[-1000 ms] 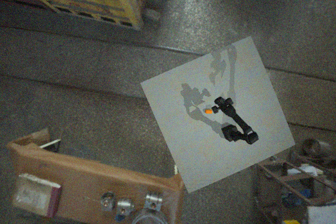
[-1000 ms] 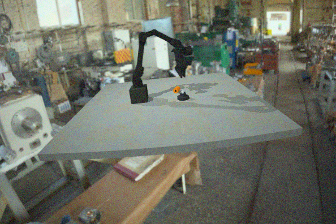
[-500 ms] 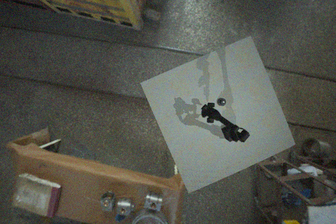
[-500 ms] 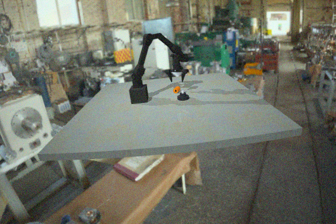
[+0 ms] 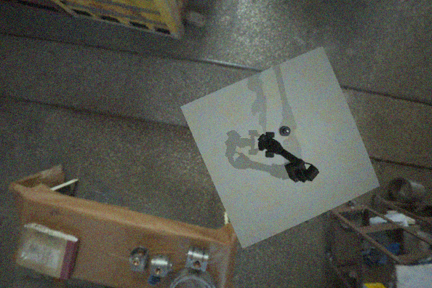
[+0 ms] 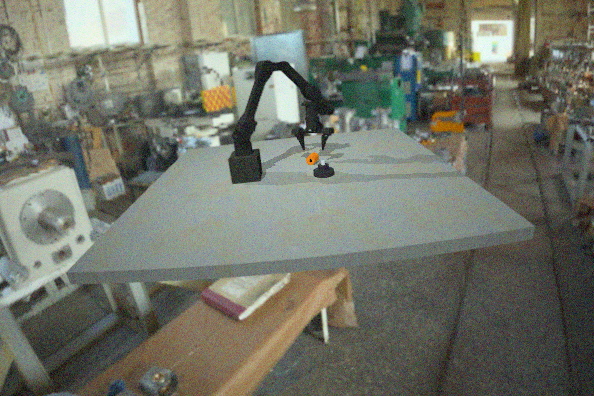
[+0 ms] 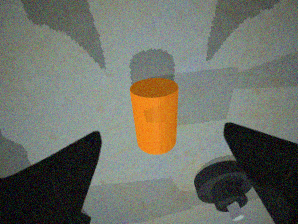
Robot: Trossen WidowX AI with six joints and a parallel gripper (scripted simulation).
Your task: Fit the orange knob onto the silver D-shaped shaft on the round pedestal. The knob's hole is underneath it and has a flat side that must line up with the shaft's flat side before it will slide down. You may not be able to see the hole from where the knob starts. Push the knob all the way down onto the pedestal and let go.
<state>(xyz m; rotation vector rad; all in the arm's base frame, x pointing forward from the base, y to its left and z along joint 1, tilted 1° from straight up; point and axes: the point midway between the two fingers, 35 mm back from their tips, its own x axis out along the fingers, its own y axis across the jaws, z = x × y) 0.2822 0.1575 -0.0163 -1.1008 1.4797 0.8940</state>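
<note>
My gripper tip is now 40 mm above the orange knob. From my gripper tip the other things lie so: round pedestal 170 mm to the right, 50 mm ahead, 30 mm below.
</note>
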